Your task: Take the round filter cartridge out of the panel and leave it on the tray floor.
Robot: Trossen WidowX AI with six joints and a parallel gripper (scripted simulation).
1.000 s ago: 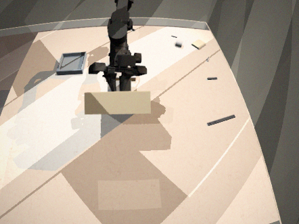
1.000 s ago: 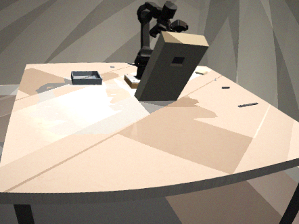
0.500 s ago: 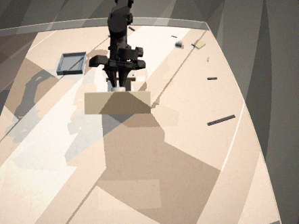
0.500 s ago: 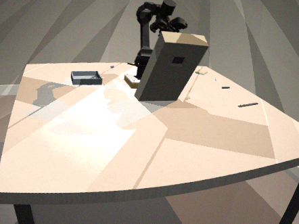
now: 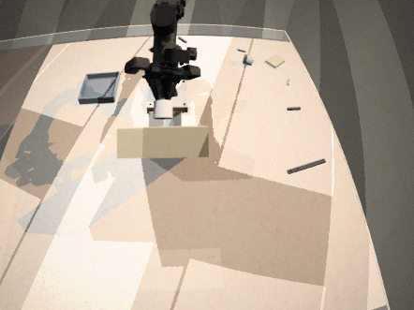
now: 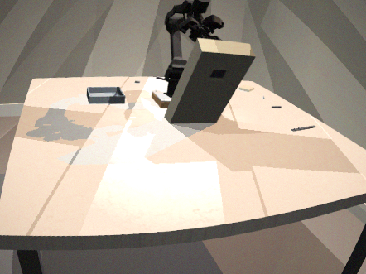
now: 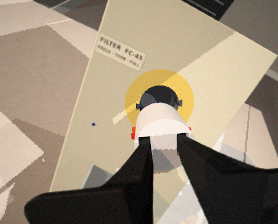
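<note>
Right now the round filter cartridge is 1 cm ahead of my gripper tip and 1 cm below it. Round my gripper tip: service panel 2 cm ahead, 11 cm below; then blue-grey tray 40 cm behind, 21 cm to the right, 26 cm below.
</note>
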